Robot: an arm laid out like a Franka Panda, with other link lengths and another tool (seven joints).
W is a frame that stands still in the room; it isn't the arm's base.
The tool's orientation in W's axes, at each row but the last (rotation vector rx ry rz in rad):
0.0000, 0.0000, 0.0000
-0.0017, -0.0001, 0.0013
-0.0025, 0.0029, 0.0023
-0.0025, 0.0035, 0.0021
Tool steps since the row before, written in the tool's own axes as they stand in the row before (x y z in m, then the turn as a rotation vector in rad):
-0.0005, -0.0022, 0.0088, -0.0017, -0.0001, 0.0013
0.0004, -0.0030, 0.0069, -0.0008, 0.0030, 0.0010
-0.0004, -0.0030, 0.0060, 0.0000, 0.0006, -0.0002
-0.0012, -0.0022, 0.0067, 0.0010, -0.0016, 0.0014
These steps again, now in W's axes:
-0.0005, -0.0022, 0.0088, -0.0017, -0.0001, 0.0013
0.0004, -0.0030, 0.0069, -0.0008, 0.0030, 0.0010
-0.0004, -0.0030, 0.0060, 0.0000, 0.0006, -0.0002
-0.0012, -0.0022, 0.0067, 0.0010, -0.0016, 0.0014

